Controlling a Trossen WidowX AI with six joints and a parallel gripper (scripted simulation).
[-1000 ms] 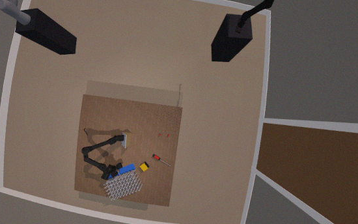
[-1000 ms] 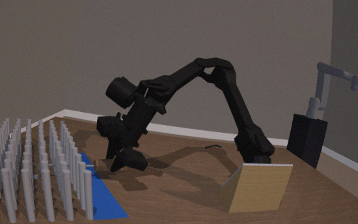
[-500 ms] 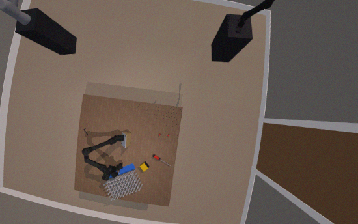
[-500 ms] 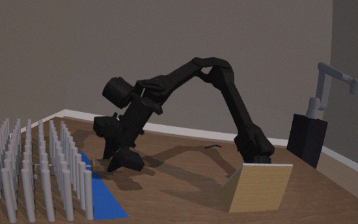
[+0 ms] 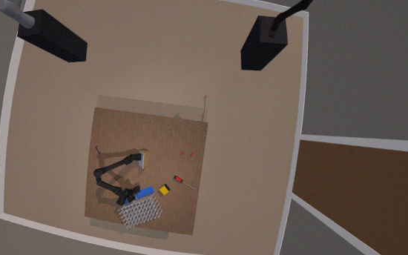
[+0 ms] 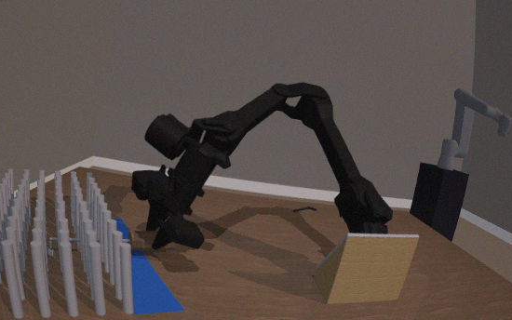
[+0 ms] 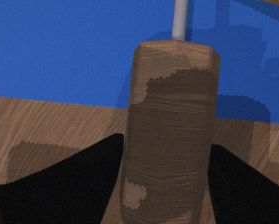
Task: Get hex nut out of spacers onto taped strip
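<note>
My gripper tip is 5 cm short of the blue taped strip, 2 cm to the right of it and 3 cm above it. Round my gripper tip: yellow block: 3 cm behind, 34 cm to the left, 1 cm below; then small hex nut: 19 cm ahead, 8 cm to the left, 2 cm below; then wooden-handled rod tool: 10 cm ahead, 4 cm to the left.
</note>
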